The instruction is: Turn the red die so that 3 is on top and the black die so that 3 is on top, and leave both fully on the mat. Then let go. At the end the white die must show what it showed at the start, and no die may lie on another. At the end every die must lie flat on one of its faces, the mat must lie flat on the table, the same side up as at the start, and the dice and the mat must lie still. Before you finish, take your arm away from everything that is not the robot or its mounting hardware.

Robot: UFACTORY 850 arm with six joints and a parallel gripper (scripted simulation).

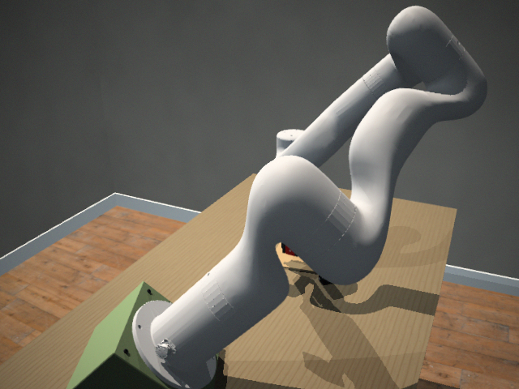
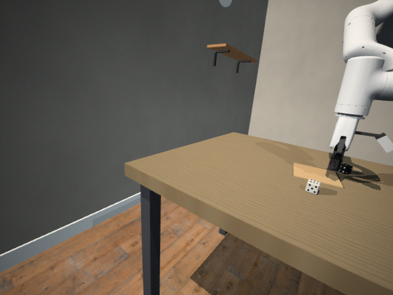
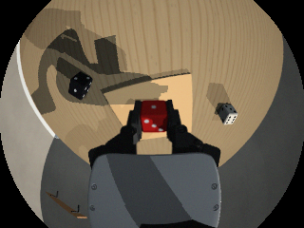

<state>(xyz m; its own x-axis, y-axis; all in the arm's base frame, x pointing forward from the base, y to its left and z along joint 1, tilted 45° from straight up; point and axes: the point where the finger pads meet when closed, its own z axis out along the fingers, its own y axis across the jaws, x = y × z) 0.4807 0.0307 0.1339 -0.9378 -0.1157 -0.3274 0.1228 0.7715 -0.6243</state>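
My gripper is now 50 mm short of the tan mat, 50 mm above it and 10 mm to the left of it. The rest, counted from my hand: red die (10 mm below); then black die (110 mm to the right, 50 mm behind, 40 mm below); then white die (150 mm to the left, 50 mm ahead, 40 mm below).
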